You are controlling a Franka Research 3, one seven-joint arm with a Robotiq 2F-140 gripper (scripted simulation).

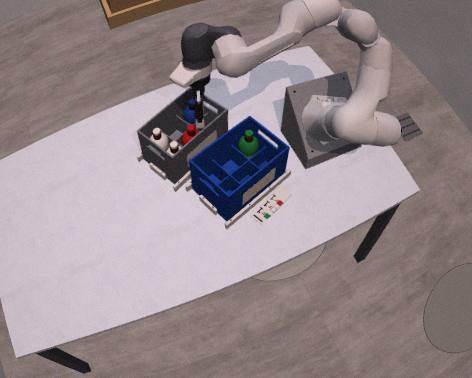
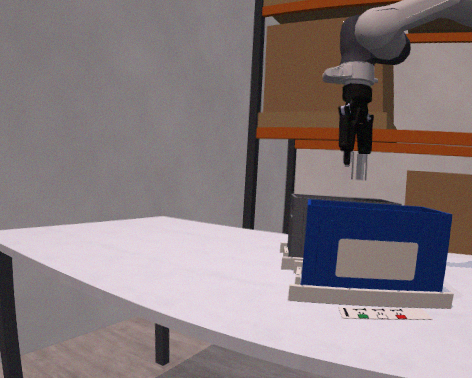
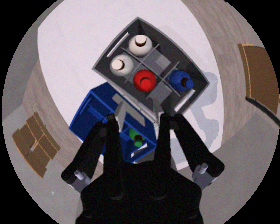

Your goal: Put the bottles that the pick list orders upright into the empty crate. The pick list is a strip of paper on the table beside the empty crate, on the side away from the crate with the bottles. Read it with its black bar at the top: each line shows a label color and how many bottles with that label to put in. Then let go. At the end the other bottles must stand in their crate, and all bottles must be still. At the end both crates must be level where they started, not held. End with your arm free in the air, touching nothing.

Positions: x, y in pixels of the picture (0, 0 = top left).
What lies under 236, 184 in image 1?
A blue crate.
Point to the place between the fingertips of the gripper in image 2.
354, 179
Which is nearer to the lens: the grey crate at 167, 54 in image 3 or the blue crate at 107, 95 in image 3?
The blue crate.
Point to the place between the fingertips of the gripper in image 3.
138, 106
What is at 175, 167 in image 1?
A grey crate.
